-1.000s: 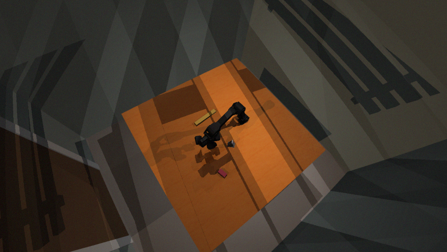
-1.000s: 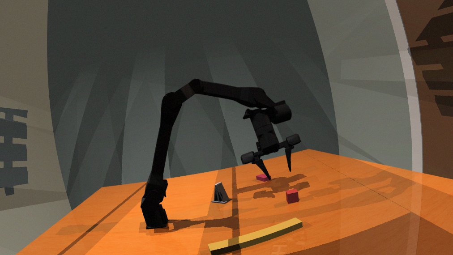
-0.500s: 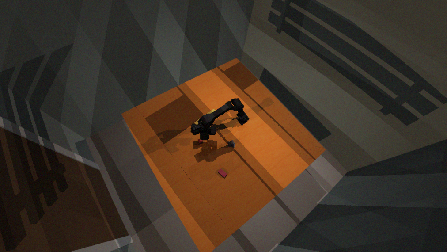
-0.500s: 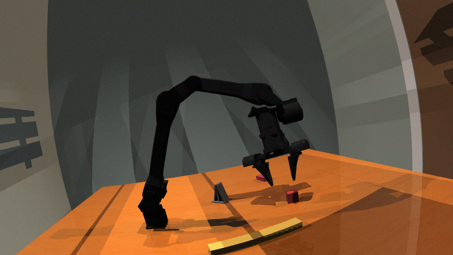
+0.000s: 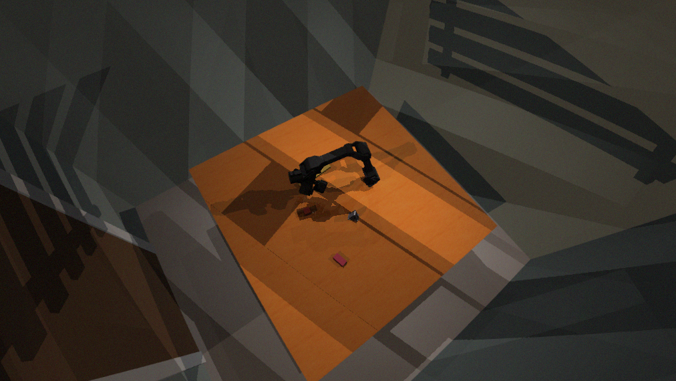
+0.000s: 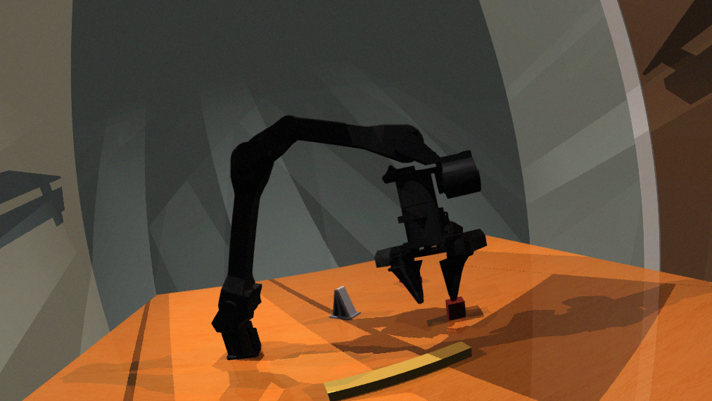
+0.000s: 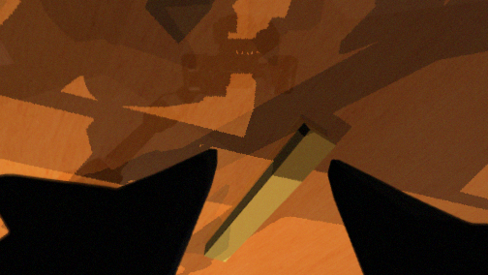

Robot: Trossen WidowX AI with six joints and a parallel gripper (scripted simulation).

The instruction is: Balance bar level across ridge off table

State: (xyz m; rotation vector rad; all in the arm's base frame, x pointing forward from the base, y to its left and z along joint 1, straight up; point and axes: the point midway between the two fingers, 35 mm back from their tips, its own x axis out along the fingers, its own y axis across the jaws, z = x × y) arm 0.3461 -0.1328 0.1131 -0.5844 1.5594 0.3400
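My gripper tip is now 90 mm past the yellow bar, 70 mm to the left of it and 70 mm above it. Also, from my gripper tip: flat pink block: 80 mm ahead, 410 mm to the left, 70 mm below; then red cube: 70 mm ahead, 100 mm to the left, 60 mm below.
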